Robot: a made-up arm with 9 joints.
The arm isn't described. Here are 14 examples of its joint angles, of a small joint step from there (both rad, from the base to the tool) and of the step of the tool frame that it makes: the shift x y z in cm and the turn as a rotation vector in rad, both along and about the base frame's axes.
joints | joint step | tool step
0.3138 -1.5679 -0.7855 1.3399 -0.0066 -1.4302 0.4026 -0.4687 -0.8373 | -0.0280 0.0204 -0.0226 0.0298 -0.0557 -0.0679 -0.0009 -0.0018 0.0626 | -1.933 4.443 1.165 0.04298 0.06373 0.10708
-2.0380 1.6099 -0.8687 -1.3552 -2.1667 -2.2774 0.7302 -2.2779 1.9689 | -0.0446 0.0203 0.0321 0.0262 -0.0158 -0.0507 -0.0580 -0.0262 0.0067 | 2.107 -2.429 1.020 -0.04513 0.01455 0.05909
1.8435 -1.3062 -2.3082 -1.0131 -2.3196 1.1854 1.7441 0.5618 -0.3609 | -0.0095 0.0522 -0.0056 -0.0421 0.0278 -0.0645 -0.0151 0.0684 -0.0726 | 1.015 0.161 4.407 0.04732 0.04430 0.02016
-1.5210 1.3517 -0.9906 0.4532 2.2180 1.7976 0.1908 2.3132 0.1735 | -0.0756 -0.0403 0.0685 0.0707 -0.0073 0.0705 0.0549 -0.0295 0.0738 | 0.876 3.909 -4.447 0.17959 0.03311 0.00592
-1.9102 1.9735 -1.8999 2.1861 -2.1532 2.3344 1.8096 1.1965 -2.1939 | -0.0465 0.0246 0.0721 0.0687 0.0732 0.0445 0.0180 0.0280 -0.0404 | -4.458 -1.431 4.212 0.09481 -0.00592 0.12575
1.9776 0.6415 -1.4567 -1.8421 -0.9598 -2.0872 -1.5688 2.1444 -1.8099 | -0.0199 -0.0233 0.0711 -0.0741 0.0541 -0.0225 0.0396 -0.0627 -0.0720 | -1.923 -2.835 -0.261 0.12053 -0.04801 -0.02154
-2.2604 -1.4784 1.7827 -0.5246 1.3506 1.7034 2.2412 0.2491 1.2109 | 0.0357 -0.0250 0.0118 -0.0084 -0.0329 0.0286 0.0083 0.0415 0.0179 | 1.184 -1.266 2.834 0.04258 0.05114 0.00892
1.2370 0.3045 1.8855 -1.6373 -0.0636 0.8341 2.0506 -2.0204 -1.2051 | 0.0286 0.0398 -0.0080 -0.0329 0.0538 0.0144 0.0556 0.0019 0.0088 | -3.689 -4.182 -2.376 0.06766 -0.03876 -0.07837
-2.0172 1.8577 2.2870 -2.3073 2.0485 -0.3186 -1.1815 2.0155 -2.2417 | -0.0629 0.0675 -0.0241 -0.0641 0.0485 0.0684 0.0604 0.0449 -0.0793 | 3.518 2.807 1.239 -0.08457 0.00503 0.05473
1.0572 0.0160 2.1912 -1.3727 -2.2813 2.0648 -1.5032 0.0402 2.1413 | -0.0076 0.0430 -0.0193 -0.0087 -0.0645 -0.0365 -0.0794 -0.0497 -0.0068 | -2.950 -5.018 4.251 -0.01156 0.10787 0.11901
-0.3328 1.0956 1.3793 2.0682 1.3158 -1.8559 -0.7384 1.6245 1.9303 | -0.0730 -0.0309 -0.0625 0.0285 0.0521 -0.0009 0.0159 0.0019 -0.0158 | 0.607 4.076 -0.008 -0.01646 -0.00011 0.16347
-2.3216 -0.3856 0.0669 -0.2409 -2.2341 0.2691 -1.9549 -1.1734 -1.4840 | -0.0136 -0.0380 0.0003 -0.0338 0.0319 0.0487 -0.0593 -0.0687 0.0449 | 1.487 -0.974 6.453 0.08391 0.00937 -0.00040
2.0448 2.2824 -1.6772 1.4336 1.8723 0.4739 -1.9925 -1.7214 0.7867 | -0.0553 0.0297 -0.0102 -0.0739 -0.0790 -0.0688 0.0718 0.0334 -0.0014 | 4.811 -0.607 7.911 0.06200 0.06300 -0.03851
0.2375 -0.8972 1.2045 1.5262 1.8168 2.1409 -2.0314 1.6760 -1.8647 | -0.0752 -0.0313 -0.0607 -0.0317 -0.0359 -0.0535 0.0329 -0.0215 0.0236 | -5.701 7.439 4.319 -0.03414 -0.09362 0.10772
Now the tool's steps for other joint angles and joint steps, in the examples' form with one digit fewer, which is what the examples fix.
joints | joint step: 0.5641 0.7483 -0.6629 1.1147 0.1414 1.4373 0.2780 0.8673 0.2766 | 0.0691 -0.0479 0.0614 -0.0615 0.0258 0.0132 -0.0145 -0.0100 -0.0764
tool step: 4.19 2.70 0.17 0.0793 -0.0948 0.0222
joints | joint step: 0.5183 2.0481 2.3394 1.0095 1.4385 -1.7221 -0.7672 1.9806 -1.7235 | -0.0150 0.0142 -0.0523 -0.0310 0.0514 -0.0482 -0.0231 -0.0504 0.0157
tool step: 0.23 -1.73 0.86 0.0308 0.0344 0.1026
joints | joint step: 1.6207 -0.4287 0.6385 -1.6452 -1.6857 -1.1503 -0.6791 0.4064 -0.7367 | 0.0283 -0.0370 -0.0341 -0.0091 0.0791 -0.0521 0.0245 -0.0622 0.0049
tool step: 0.35 -2.39 -2.42 -0.0509 -0.0098 0.0403
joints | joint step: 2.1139 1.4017 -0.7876 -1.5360 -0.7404 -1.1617 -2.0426 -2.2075 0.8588 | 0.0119 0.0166 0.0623 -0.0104 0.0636 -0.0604 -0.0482 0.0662 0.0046
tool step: 3.57 -2.60 0.51 0.0326 0.0417 -0.1165
